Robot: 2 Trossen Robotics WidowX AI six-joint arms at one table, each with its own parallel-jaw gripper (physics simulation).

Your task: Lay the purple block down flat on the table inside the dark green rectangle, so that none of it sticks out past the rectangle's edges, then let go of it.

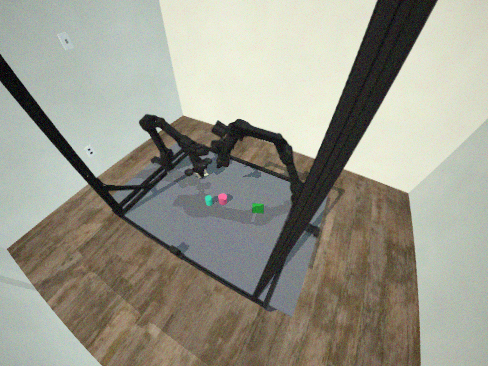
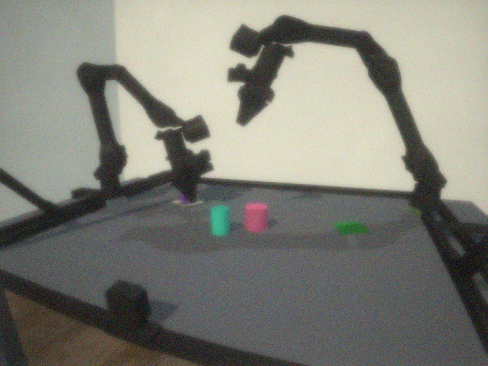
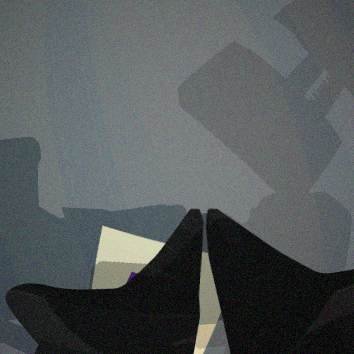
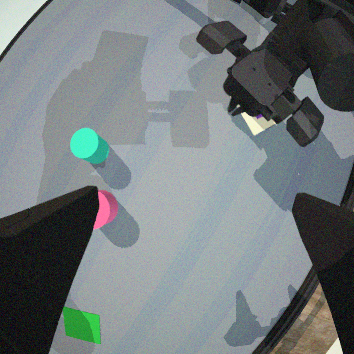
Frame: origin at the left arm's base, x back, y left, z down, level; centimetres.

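Where they show: left gripper, fingertip midpoint: (image 1: 203, 177) (image 2: 194, 202) (image 3: 202, 217) (image 4: 231, 112); right gripper, fingertip midpoint: (image 2: 239, 124) (image 4: 201, 200); left arm's base, origin of the base link: (image 1: 169, 167) (image 2: 111, 196) (image 4: 262, 3); right arm's base, origin of the base link: (image 1: 296, 200) (image 2: 425, 206).
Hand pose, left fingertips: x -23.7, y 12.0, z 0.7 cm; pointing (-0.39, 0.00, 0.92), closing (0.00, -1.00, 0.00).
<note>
Each offset is from my left fingertips to the centre of the thing. "pt": to the spot under its first point.
The purple block @(dz +0.2, dx +4.9, dy +2.2 cm) (image 3: 131, 276) (image 2: 185, 199) (image 4: 259, 116) shows only as a small sliver on the cream pad @(dz +1.1, dx +4.9, dy +2.2 cm) (image 3: 119, 246) (image 4: 256, 127) at the back left of the table. My left gripper (image 1: 200, 173) (image 2: 189, 197) (image 3: 202, 217) is down on the pad with its fingers almost touching. The gap between them shows pad, not purple, and the sliver lies beside the left finger. The green rectangle @(pt dz +1.1, dx -41.4, dy +8.9 cm) (image 1: 258, 208) (image 2: 351, 227) (image 4: 81, 324) lies flat far off towards the right. My right gripper (image 1: 222, 163) (image 2: 242, 120) (image 4: 201, 200) hangs high over the back of the table, open and empty.
A teal cylinder @(dz -1.5, dx -18.2, dy -9.4 cm) (image 1: 208, 200) (image 2: 220, 219) (image 4: 88, 145) and a pink cylinder @(dz -1.3, dx -23.1, dy -2.8 cm) (image 1: 222, 199) (image 2: 256, 217) (image 4: 105, 208) stand upright side by side between the pad and the rectangle. A black frame rail (image 2: 315, 189) borders the table. A small black box (image 2: 128, 301) sits on the front edge.
</note>
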